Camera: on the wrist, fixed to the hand. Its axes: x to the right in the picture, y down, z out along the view.
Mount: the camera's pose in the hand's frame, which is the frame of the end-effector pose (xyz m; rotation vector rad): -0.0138 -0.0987 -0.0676 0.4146 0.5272 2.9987
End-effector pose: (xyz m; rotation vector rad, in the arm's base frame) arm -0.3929 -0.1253 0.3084 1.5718 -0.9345 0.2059
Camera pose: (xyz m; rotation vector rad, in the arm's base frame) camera -0.3122 -0.0646 0.2427 0.9057 1.6693 -2.2765
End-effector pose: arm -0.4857 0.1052 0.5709 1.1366 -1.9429 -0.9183
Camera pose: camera -0.3838 0.0664 0.5198 -1.5195 -1.1030 1.2576
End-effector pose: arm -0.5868 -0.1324 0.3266 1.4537 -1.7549 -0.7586
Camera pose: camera -0.4748 -0.1371 0.2827 -1.4203 -1.4353 1.3822
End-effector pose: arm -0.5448 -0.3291 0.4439 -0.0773 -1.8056 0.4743
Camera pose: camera -0.4586 -0.4046 0.4807 2.1862 -0.4139 -2.1003
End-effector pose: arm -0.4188 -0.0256 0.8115 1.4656 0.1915 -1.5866
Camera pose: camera -0.4425 0.0804 0.7595 0.6398 -1.3878 1.2429
